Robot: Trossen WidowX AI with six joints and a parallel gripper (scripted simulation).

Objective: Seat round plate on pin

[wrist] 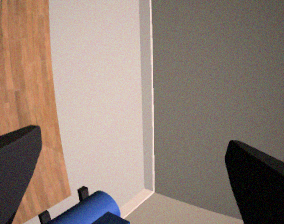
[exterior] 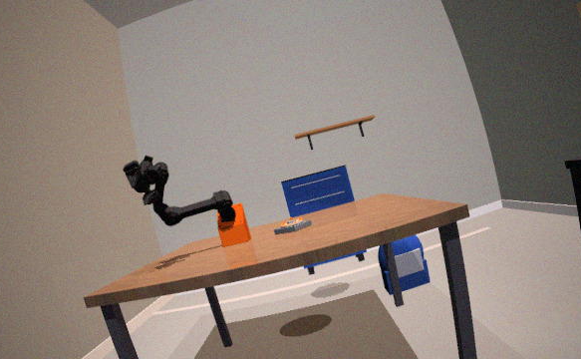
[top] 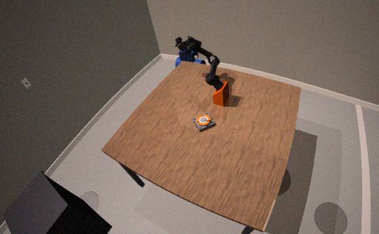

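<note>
Now: gripper tip 43 cm short of the round plate, 53 cm to the right of it and 25 cm above it. From my gripper tip the other things lie so: square grey base 43 cm ahead, 51 cm to the left, 27 cm below.
</note>
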